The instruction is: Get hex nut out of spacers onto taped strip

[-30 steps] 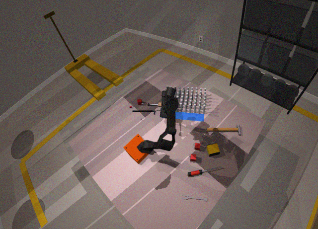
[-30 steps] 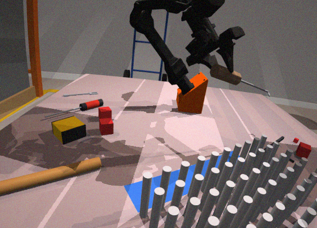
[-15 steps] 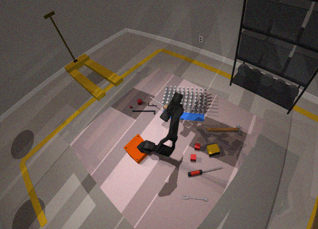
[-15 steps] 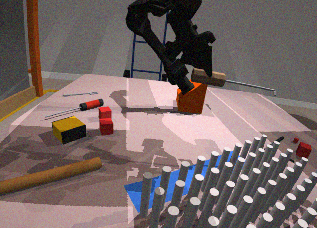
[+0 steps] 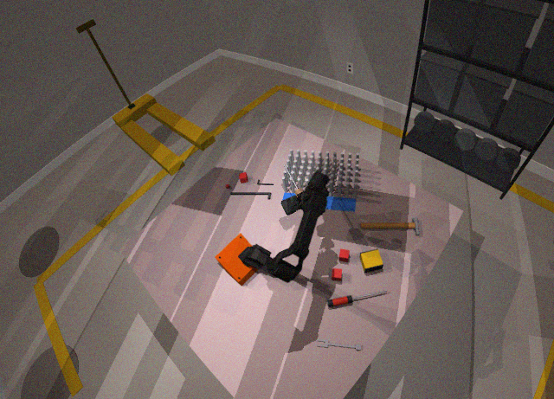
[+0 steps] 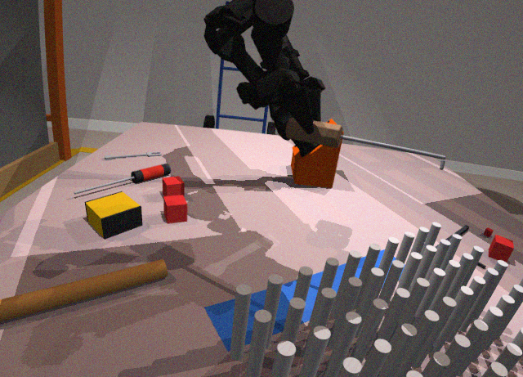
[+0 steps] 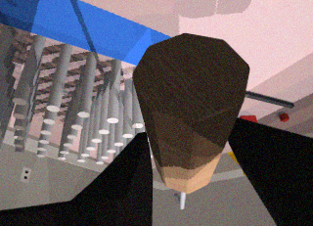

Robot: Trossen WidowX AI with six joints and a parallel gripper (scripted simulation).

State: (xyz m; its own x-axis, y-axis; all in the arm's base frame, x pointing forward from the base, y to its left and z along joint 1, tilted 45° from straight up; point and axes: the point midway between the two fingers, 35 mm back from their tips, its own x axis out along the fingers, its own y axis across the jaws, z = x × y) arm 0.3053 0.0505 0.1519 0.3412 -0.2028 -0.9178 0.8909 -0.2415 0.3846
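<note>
Now: the blue taped strip 21 cm below my gripper tip, 14 cm ahead of it and 4 cm to the left of it. Round my gripper tip: tiny red piece: 51 cm to the left, 20 cm below, 8 cm behind; then yellow-black box: 35 cm to the right, 19 cm below, 2 cm ahead; then wooden-handled pick: 9 cm to the left, 5 cm ahead.
</note>
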